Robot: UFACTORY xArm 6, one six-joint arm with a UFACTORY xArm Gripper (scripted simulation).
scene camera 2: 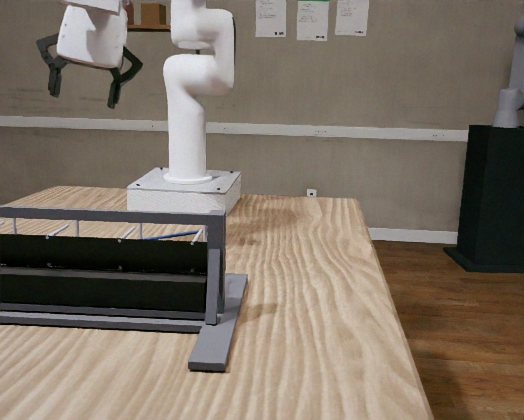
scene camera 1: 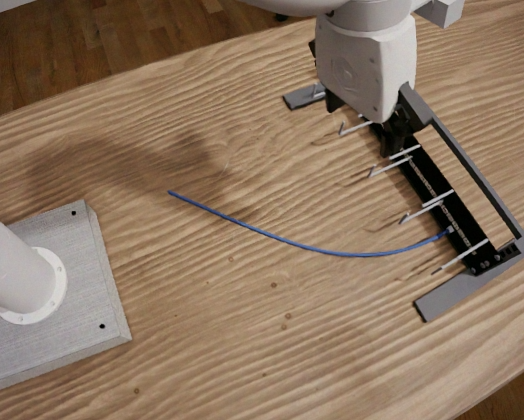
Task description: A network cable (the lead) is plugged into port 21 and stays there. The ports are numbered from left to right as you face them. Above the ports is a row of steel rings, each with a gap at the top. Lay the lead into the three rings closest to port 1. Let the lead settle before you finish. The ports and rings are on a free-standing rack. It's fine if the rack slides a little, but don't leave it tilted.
Scene:
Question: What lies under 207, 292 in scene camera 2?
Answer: A free-standing rack.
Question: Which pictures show my gripper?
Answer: Scene camera 2 and scene camera 1: all of them.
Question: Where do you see a free-standing rack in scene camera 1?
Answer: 451, 214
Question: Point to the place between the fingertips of my gripper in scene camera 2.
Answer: At 82, 102

